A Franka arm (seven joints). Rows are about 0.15 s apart.
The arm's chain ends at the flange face. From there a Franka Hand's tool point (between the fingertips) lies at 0.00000 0.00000 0.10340 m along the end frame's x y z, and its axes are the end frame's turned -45 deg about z.
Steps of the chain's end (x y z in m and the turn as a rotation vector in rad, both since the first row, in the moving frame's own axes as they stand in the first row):
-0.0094, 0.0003, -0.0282, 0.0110, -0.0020, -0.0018
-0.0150, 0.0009, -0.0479, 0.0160, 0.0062, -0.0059
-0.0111, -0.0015, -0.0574, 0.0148, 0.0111, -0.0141
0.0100, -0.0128, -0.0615, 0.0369, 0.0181, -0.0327
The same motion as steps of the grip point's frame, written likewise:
-0.0062, -0.0074, -0.0282, 0.0092, 0.0064, -0.0018
-0.0096, -0.0107, -0.0479, 0.0069, 0.0157, -0.0059
-0.0049, -0.0092, -0.0574, 0.0026, 0.0183, -0.0141
0.0201, -0.0034, -0.0616, 0.0133, 0.0389, -0.0327

